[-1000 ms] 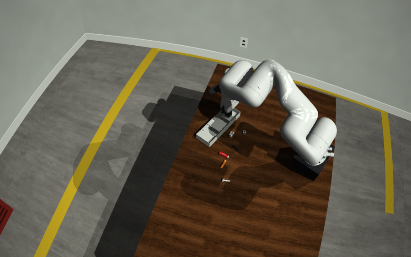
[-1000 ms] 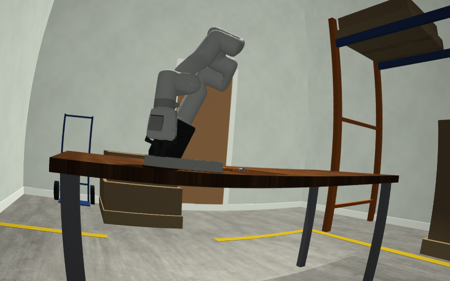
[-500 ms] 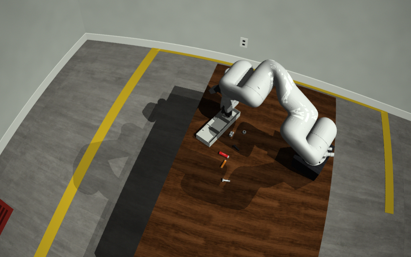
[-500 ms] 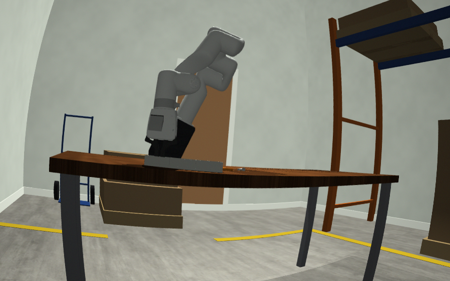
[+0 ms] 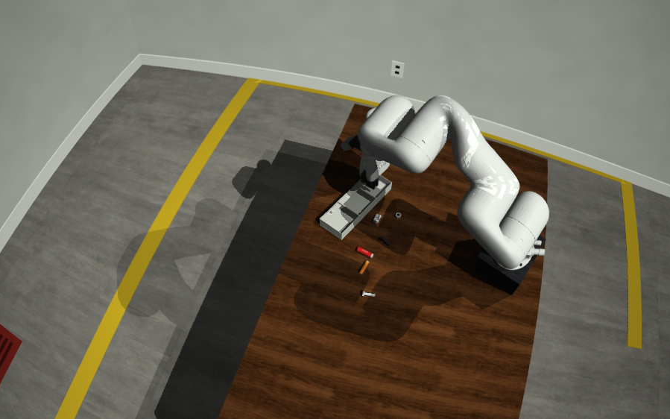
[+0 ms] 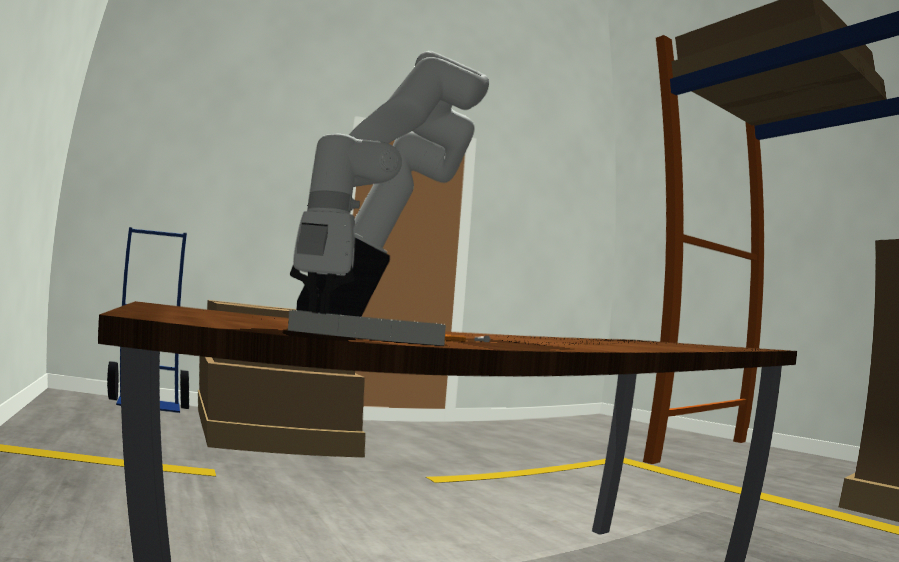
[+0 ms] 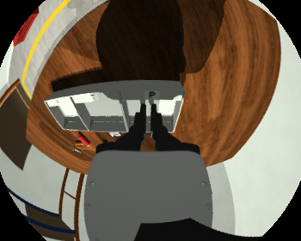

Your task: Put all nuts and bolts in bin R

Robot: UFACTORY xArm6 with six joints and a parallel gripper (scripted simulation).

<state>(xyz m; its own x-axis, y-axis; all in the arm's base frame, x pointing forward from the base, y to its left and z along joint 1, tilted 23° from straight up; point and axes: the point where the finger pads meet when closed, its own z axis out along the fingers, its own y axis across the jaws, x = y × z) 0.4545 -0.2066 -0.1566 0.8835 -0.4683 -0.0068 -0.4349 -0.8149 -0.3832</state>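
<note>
Now: hand 70 mm to the right of the long grey bin, 30 mm short of it and 30 mm above it. Round my hand: nut: 100 mm behind, 80 mm to the left, 40 mm below; then dark bolt: 180 mm to the left, 70 mm behind, 40 mm below; then red cylinder: 230 mm to the left, 40 mm below, 30 mm behind.
</note>
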